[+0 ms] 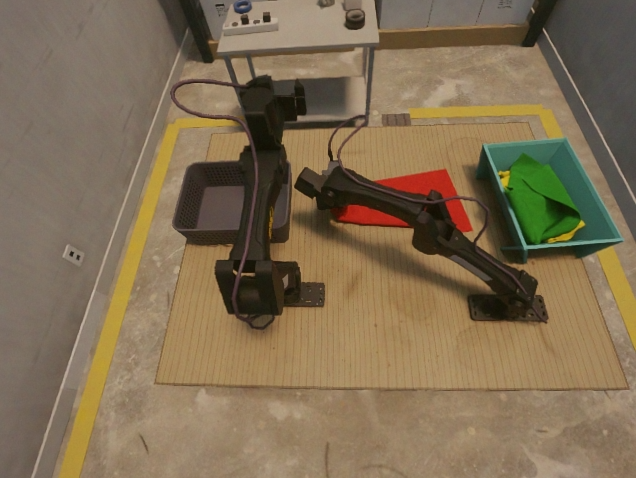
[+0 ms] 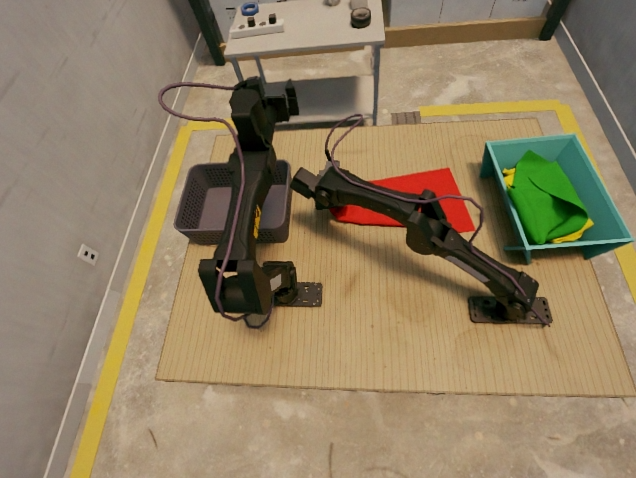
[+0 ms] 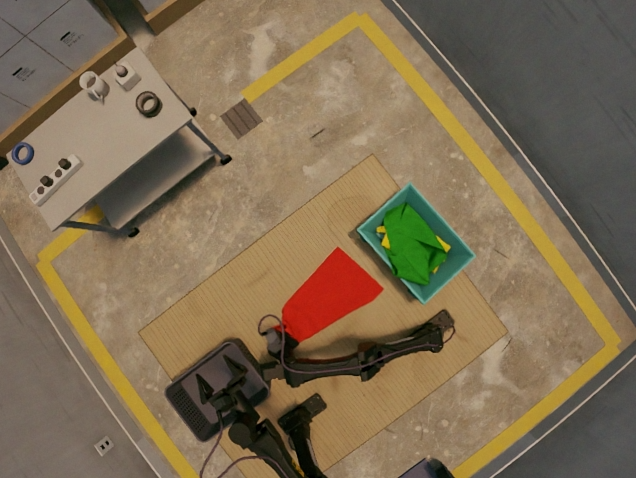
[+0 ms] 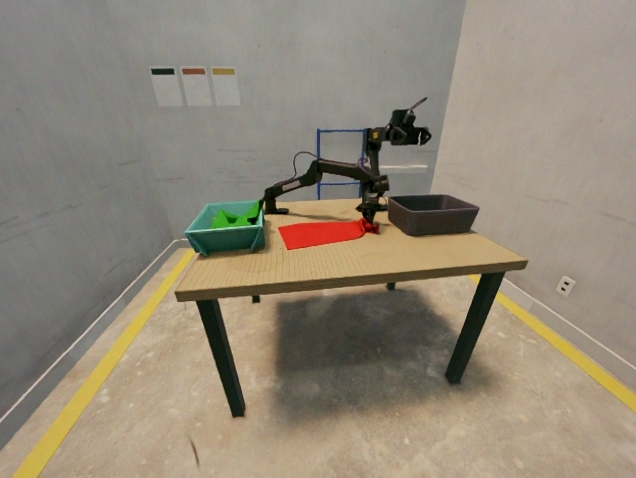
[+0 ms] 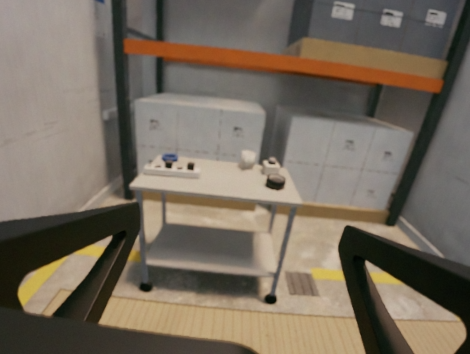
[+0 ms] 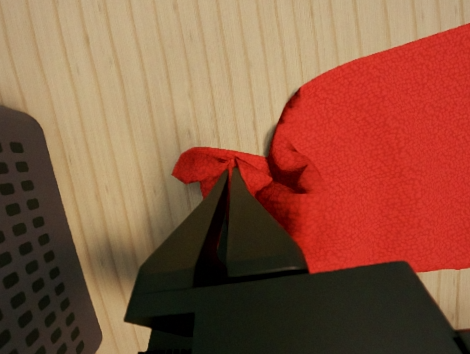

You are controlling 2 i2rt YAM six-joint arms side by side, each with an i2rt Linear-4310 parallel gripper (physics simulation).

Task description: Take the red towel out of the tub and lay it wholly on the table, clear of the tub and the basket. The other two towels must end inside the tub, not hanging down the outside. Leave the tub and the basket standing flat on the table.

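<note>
The red towel [image 1: 447, 197] [image 2: 448, 195] [image 3: 334, 295] [image 4: 321, 233] [image 6: 395, 160] lies spread on the table, apart from the tub, its end bunched at my right gripper. My right gripper [image 6: 233, 175] [image 4: 369, 219] is shut on that end, low at the table near the basket. My left gripper [image 3: 220, 377] [image 5: 241, 226] is open and empty, high above the basket. The green towel [image 1: 542, 203] [image 2: 547, 200] [image 3: 411, 246] lies inside the teal tub [image 1: 596, 197] [image 3: 447, 226] [image 4: 224, 240], over the yellow towel [image 1: 568, 235] [image 3: 443, 245], which shows at its edges. The tub stands upright.
The empty grey basket [image 1: 205, 237] [image 4: 437, 222] [image 6: 47, 220] stands flat on the table [image 1: 370, 349], on the side opposite the tub. The right arm reaches low across the table beside the red towel. A white cart [image 1: 303, 38] [image 5: 220, 185] stands beyond the table.
</note>
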